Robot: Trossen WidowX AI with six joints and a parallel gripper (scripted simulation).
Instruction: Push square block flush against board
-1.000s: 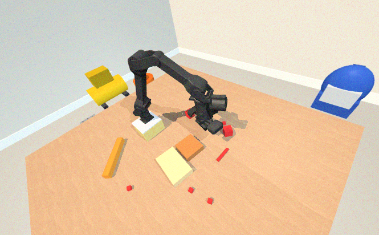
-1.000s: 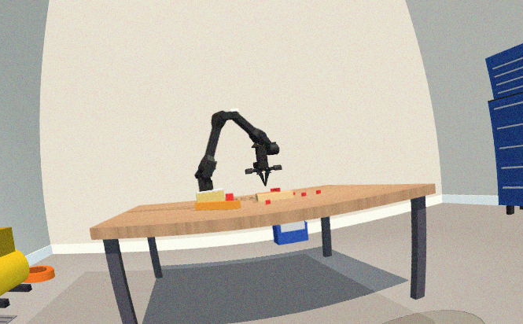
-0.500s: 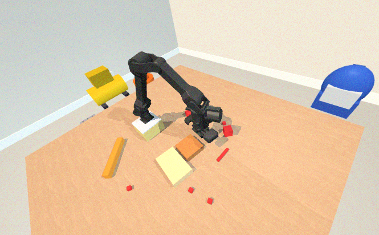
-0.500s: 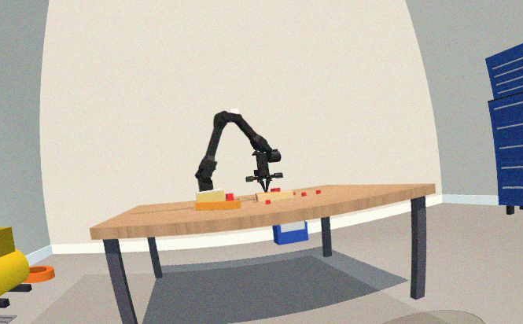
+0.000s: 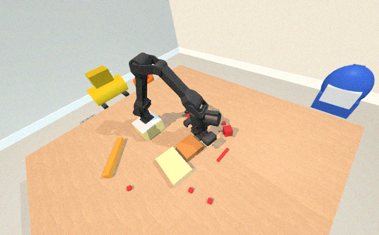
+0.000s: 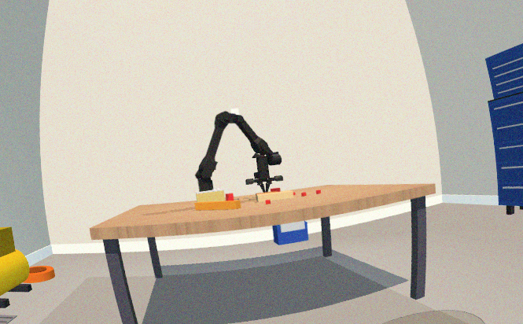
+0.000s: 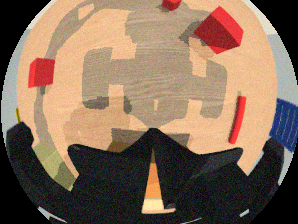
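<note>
Right now the orange square block is 10 mm behind my gripper tip, 70 mm to the right of it and 10 mm above it. Also, from my gripper tip: long orange bar: 290 mm behind, 360 mm to the right, 10 mm above; red strip: 140 mm ahead; pale yellow board: 190 mm to the right, 10 mm above.
</note>
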